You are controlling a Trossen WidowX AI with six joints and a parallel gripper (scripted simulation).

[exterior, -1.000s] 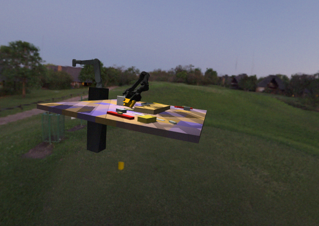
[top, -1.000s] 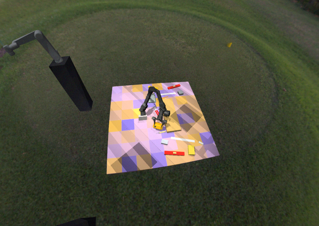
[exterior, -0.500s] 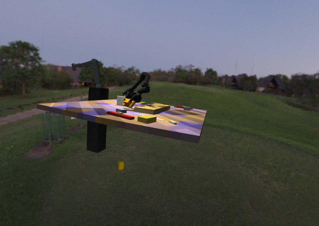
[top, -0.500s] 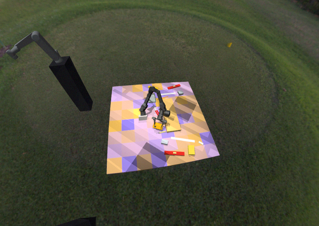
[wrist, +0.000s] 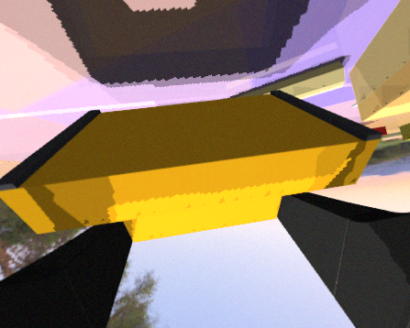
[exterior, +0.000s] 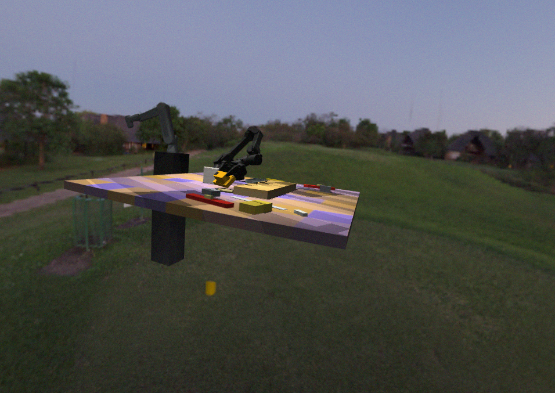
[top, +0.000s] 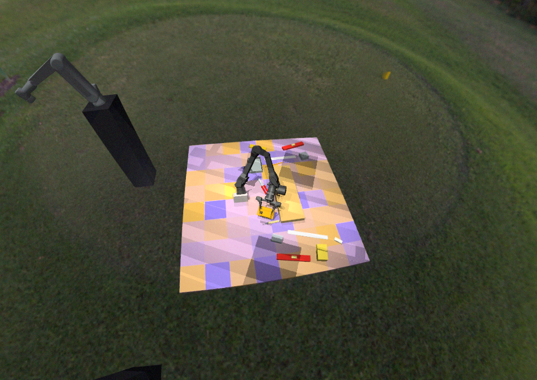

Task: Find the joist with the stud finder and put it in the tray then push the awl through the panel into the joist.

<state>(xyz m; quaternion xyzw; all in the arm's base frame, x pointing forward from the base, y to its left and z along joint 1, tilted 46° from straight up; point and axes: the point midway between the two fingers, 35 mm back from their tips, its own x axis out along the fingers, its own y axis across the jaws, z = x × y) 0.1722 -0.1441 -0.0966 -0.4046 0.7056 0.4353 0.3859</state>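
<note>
My gripper tip is 70 mm above the awl, 50 mm to the left of it and 20 mm short of it. Round my gripper tip: grey block (180 mm to the right, 70 mm below, 60 mm ahead); then yellow stud finder (10 mm to the left, 10 mm below, 10 mm behind); then yellow block (350 mm ahead, 330 mm to the right, 70 mm below).
</note>
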